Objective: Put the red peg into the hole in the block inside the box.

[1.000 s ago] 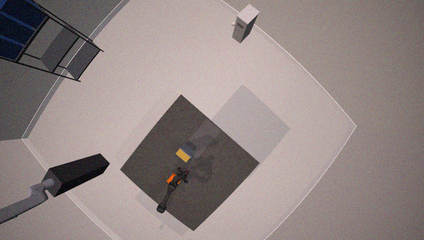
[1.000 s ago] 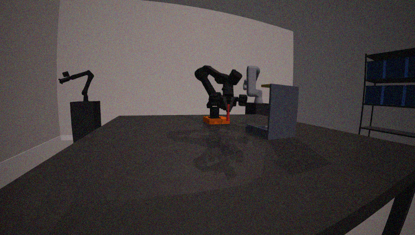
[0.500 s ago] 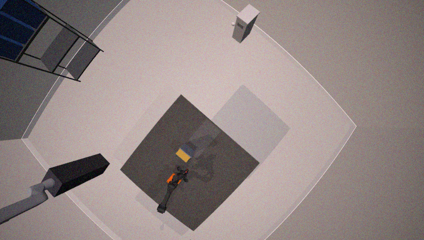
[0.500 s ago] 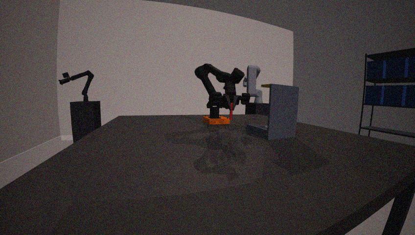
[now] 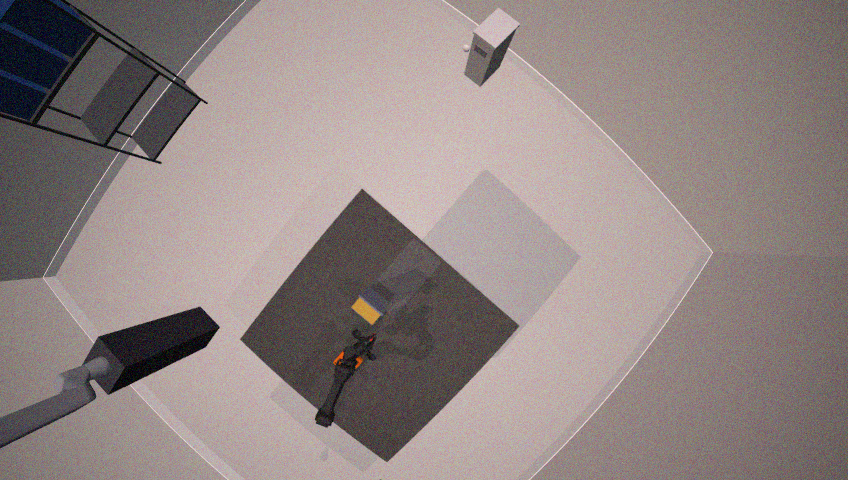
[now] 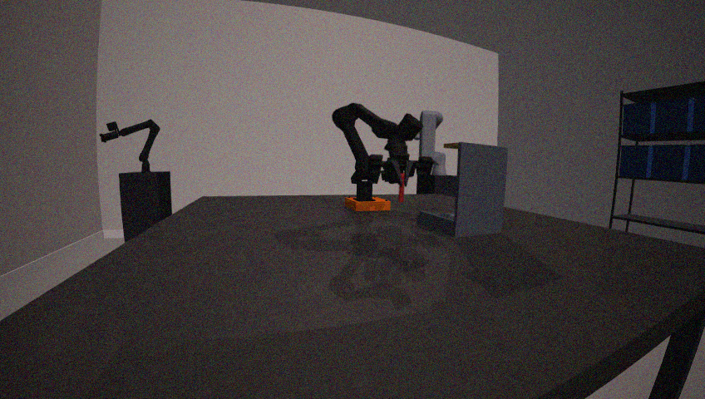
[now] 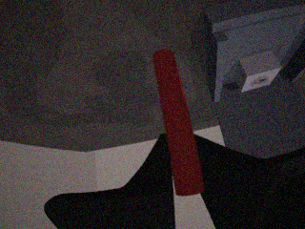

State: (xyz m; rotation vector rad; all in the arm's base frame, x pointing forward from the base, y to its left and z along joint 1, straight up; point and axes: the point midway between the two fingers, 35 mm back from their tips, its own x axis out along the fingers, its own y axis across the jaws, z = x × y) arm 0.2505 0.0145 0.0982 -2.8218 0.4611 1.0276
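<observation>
Right now the yellow roof is 130 mm to the left of my gripper tip, 120 mm ahead of it and 110 mm above it. Round my gripper tip: red peg 30 mm behind, 10 mm to the left, 10 mm below.
</observation>
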